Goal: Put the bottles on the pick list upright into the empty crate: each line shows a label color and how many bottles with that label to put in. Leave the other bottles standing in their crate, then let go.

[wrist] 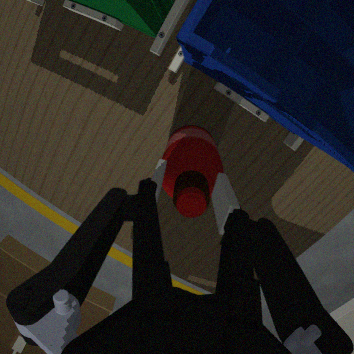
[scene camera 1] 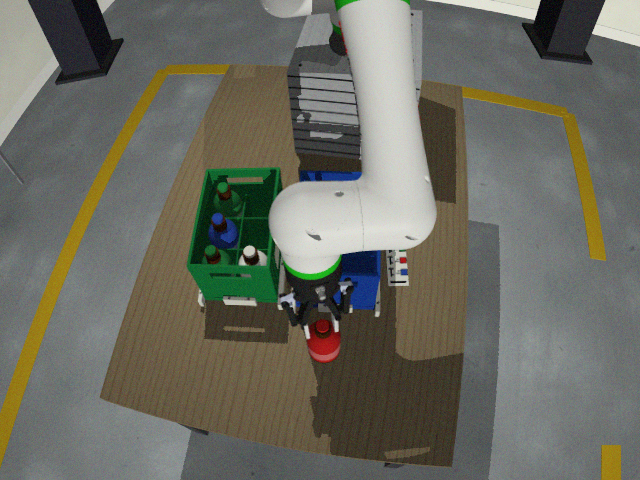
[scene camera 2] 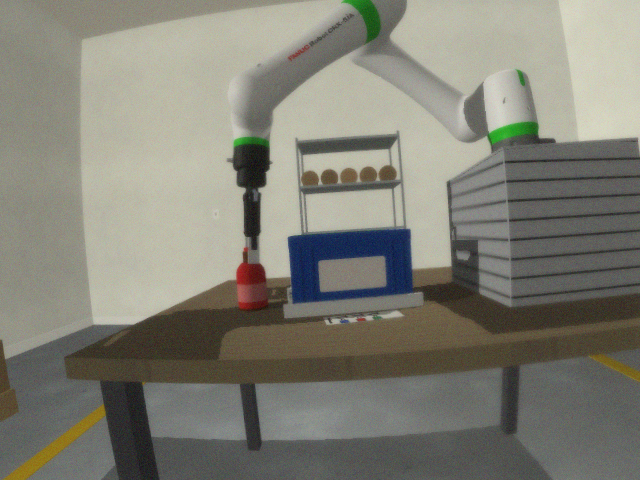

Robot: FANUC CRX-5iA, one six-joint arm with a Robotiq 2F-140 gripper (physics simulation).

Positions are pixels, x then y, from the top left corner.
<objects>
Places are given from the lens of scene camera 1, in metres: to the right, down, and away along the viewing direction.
red bottle (scene camera 1: 324, 344): 0.01, 0.22, 0.96
blue bottle (scene camera 1: 223, 233): -0.23, -0.01, 1.10
The marked spots on the red bottle and the blue bottle are 0.36 m apart.
</objects>
